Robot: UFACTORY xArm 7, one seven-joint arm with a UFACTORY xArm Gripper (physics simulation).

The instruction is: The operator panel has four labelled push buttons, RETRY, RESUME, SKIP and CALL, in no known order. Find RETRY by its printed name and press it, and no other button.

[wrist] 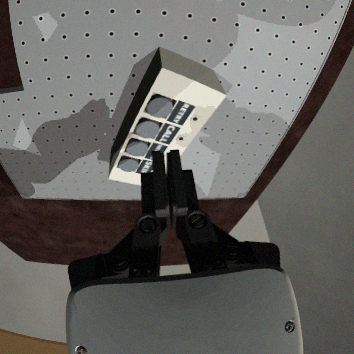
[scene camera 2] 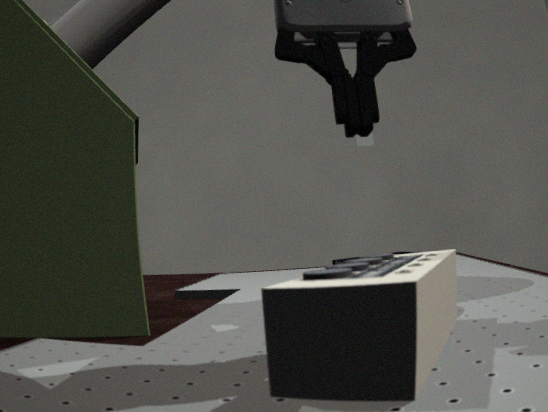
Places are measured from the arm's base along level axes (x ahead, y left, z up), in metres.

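Where they show: gripper, fingertip midpoint: [wrist: 164, 164] [scene camera 2: 359, 134]; arm's base, link origin: [scene camera 2: 55, 63].
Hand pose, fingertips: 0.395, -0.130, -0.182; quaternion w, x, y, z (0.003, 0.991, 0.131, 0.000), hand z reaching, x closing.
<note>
Things, the pixels of their top centre, and the offset from my fingertips, as dx, dy, dz. "spot": a spot on its surface instead. Level surfaces: height alone.
- operator panel, top centre: [scene camera 2: 385, 259] [wrist: 157, 143] +0.015, -0.064, -0.083
- RETRY button, top centre: [scene camera 2: 376, 255] [wrist: 159, 107] +0.006, -0.016, -0.083
- CALL button, top centre: [scene camera 2: 363, 259] [wrist: 147, 129] +0.000, -0.046, -0.083
- SKIP button, top centre: [scene camera 2: 327, 271] [wrist: 128, 165] -0.011, -0.105, -0.083
- flat dark piece, surface spot: [scene camera 2: 207, 294] spot: -0.260, +0.315, -0.145
- grey perforated board, surface height: dz -0.138
- dark red-brown table, surface height: dz -0.151
The operator panel [scene camera 2: 340, 340] [wrist: 192, 87] is a cream-topped box with dark sides and a slanting row of round grey buttons. In the wrist view the RETRY button [wrist: 160, 106] is at the upper end, beside its label [wrist: 183, 113]. The CALL button [wrist: 148, 128] comes below it, then a button [wrist: 136, 147] whose label is mostly hidden by the fingers, then the SKIP button [wrist: 129, 165], whose label is partly covered. My gripper [scene camera 2: 358, 134] [wrist: 164, 164] is shut and empty, high above the panel. The lettering cannot be read in the scene view.
A large green panel [scene camera 2: 70, 210] stands upright at the left of the scene view. A flat dark piece [scene camera 2: 207, 294] lies near it. The operator panel stands on a grey perforated board [scene camera 2: 500, 325] [wrist: 200, 37] over a dark red-brown table [scene camera 2: 167, 305] [wrist: 50, 225].
</note>
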